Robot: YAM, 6 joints.
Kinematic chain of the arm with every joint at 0, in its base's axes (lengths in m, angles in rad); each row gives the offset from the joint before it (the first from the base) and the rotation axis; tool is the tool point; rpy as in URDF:
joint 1: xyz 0 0 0.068 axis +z
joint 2: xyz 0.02 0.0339 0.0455 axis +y
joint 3: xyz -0.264 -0.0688 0 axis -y
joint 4: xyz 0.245 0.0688 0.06 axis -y
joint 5: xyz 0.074 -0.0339 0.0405 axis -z
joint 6: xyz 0.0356 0 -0.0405 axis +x
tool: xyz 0 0 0 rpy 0 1.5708 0
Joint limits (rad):
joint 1: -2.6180..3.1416
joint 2: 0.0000..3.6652
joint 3: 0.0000..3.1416
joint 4: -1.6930..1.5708
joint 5: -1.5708..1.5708
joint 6: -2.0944..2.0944
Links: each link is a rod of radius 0.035 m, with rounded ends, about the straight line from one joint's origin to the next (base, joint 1, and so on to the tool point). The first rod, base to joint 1, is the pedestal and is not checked.
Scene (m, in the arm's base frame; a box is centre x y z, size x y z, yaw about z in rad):
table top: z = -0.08
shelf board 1: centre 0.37 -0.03 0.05 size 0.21 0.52 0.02 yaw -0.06
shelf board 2: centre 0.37 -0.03 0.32 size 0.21 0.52 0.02 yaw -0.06
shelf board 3: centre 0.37 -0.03 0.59 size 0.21 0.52 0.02 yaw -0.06
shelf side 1: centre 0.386 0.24 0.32 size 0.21 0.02 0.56 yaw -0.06
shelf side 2: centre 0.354 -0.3 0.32 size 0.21 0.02 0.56 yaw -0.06
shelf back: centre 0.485 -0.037 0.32 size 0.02 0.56 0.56 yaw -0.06
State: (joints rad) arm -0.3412 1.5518 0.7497 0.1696 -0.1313 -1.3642
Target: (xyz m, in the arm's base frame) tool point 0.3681 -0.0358 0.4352
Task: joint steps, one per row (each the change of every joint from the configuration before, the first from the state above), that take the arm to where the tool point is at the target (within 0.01 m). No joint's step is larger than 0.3 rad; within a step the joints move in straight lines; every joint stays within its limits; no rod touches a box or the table.
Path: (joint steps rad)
1: -0.0726 -0.2215 -0.1315 -0.0997 0.0082 0.0000
2: -0.0727 -0.2215 -0.1314 -0.0998 0.0081 0.0000
3: -0.0726 -0.2215 -0.1315 -0.0997 0.0082 0.0000
4: 0.1306 -0.0245 0.2002 0.1068 -0.0135 0.0000
5: 0.1306 -0.0245 0.2002 0.1069 -0.0135 0.0000
6: 0.1305 -0.0245 0.2002 0.1069 -0.0135 0.0000
7: 0.0190 0.2441 0.1590 0.0535 0.0026 0.0000
8: 0.0190 0.2440 0.1590 0.0535 0.0025 0.0000
9: 0.0190 0.2440 0.1590 0.0536 0.0025 0.0000

